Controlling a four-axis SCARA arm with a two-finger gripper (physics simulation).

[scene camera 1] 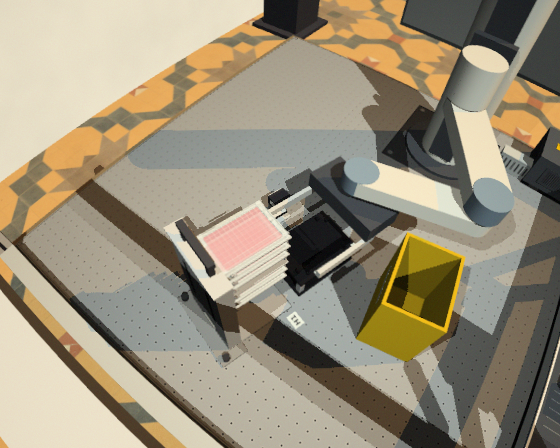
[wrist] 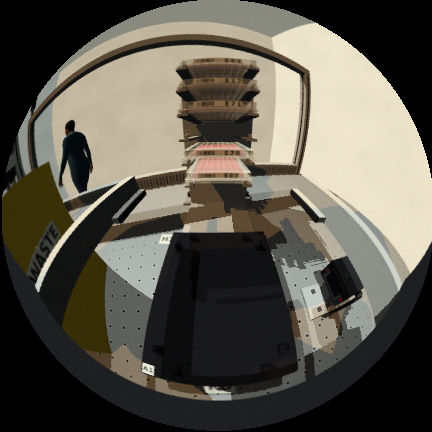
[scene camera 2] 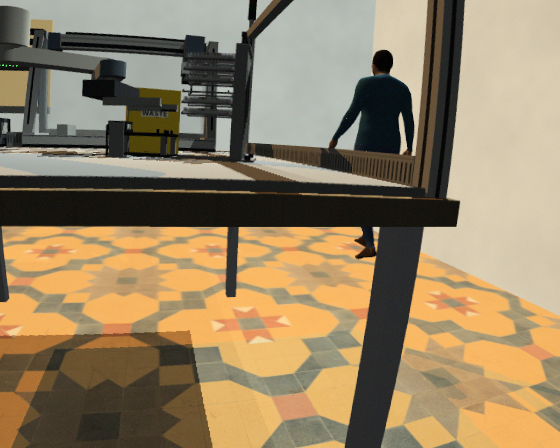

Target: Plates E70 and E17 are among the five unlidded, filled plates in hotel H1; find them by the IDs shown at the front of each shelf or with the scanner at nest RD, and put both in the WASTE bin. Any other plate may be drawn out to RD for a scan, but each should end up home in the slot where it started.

Labels:
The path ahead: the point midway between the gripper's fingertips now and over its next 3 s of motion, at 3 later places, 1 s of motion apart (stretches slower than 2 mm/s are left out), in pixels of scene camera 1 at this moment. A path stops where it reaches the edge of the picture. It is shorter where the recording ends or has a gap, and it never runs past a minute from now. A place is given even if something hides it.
My gripper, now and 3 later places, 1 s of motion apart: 290,244; 276,222; 232,247; 277,220

